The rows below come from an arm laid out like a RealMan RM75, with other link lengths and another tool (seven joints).
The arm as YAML. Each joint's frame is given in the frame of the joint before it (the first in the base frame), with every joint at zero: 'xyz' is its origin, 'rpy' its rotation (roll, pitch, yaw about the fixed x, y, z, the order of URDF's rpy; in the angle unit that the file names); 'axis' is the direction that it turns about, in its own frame. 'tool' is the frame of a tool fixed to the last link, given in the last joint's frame.
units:
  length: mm
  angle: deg
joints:
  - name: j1
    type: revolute
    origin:
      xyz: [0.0, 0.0, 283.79]
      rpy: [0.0, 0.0, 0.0]
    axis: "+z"
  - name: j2
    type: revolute
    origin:
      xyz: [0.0, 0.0, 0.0]
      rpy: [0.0, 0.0, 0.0]
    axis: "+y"
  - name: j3
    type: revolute
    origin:
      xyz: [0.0, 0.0, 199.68]
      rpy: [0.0, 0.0, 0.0]
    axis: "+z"
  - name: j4
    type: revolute
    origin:
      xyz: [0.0, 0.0, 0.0]
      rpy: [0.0, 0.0, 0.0]
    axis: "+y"
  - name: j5
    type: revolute
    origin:
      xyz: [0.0, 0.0, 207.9]
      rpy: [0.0, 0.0, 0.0]
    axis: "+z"
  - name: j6
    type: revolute
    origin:
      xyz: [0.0, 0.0, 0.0]
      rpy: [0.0, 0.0, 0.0]
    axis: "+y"
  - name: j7
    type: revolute
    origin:
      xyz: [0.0, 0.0, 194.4]
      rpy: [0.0, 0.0, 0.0]
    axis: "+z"
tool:
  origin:
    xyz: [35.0, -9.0, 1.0]
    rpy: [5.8, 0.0, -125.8]
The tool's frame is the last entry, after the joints.
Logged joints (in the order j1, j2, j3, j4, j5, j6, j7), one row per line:
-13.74 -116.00 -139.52 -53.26 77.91 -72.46 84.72
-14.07 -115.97 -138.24 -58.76 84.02 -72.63 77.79
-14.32 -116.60 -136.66 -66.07 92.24 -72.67 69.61
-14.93 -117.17 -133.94 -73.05 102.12 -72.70 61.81
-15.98 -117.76 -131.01 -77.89 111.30 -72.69 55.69
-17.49 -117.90 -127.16 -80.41 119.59 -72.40 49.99
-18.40 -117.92 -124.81 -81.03 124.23 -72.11 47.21
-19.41 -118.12 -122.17 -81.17 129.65 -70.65 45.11
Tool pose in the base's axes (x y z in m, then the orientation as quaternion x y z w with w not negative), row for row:
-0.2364 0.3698 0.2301 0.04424 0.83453 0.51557 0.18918
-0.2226 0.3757 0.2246 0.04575 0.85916 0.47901 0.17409
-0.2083 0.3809 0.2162 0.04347 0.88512 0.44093 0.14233
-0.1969 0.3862 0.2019 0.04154 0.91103 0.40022 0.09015
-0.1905 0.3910 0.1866 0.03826 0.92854 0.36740 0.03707
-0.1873 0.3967 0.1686 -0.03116 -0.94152 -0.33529 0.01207
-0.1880 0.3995 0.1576 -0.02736 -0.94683 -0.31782 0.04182
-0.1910 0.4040 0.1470 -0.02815 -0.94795 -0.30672 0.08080
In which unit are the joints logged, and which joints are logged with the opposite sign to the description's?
The joints are logged in degrees. Opposite sign: none.
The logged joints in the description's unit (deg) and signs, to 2 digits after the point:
-13.74 -116.00 -139.52 -53.26 77.91 -72.46 84.72
-14.07 -115.97 -138.24 -58.76 84.02 -72.63 77.79
-14.32 -116.60 -136.66 -66.07 92.24 -72.67 69.61
-14.93 -117.17 -133.94 -73.05 102.12 -72.70 61.81
-15.98 -117.76 -131.01 -77.89 111.30 -72.69 55.69
-17.49 -117.90 -127.16 -80.41 119.59 -72.40 49.99
-18.40 -117.92 -124.81 -81.03 124.23 -72.11 47.21
-19.41 -118.12 -122.17 -81.17 129.65 -70.65 45.11

